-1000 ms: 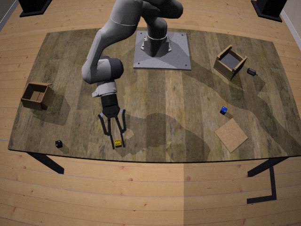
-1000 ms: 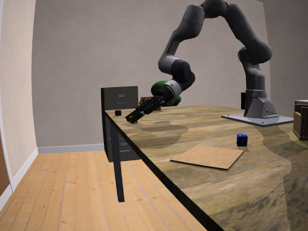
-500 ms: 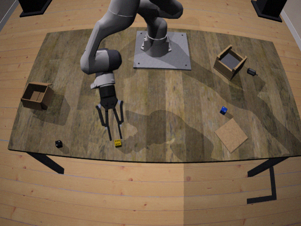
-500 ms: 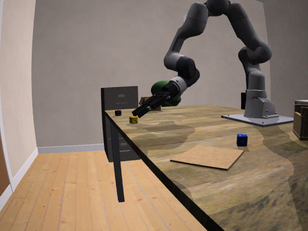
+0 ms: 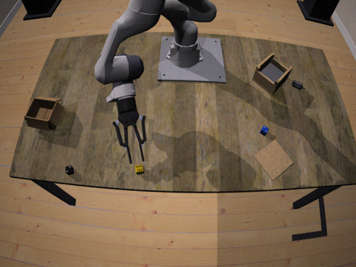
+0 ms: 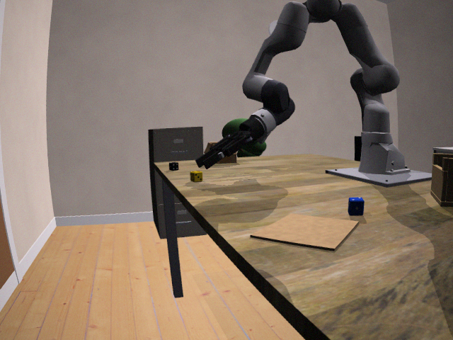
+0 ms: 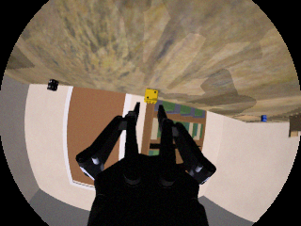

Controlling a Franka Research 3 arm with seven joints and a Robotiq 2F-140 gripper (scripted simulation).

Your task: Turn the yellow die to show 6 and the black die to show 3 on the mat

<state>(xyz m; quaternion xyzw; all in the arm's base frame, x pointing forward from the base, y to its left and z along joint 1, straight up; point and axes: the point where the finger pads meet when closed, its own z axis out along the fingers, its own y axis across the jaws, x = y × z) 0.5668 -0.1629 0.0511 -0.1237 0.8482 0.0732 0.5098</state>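
My hand is 50 mm above the yellow die, 40 mm short of it and 10 mm to the right of it. Round my hand: cardboard box: 490 mm to the right, 170 mm behind, 20 mm below; then blue die: 540 mm to the left, 170 mm behind, 50 mm below; then black die: 290 mm to the right, 80 mm ahead, 50 mm below.
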